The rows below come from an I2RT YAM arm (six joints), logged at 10 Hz.
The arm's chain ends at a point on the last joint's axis. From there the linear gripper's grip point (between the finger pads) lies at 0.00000 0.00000 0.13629 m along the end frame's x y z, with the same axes.
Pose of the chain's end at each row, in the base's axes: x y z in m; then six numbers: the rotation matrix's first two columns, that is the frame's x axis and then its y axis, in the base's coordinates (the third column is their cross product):
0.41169 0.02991 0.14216 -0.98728 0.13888 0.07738 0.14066 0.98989 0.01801
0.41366 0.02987 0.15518 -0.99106 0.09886 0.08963 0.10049 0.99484 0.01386
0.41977 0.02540 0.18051 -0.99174 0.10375 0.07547 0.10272 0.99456 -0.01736
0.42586 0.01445 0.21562 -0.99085 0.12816 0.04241 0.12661 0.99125 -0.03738
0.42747 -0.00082 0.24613 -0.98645 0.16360 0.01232 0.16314 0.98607 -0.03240
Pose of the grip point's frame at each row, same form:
0.40159 0.03382 0.00630 -0.98728 0.13888 0.07738 0.14066 0.98989 0.01801
0.40169 0.03297 0.01945 -0.99106 0.09886 0.08963 0.10049 0.99484 0.01386
0.40929 0.02411 0.04463 -0.99174 0.10375 0.07547 0.10272 0.99456 -0.01736
0.41948 0.01013 0.07955 -0.99085 0.12816 0.04241 0.12661 0.99125 -0.03738
0.42509 -0.00490 0.10992 -0.98645 0.16360 0.01232 0.16314 0.98607 -0.03240

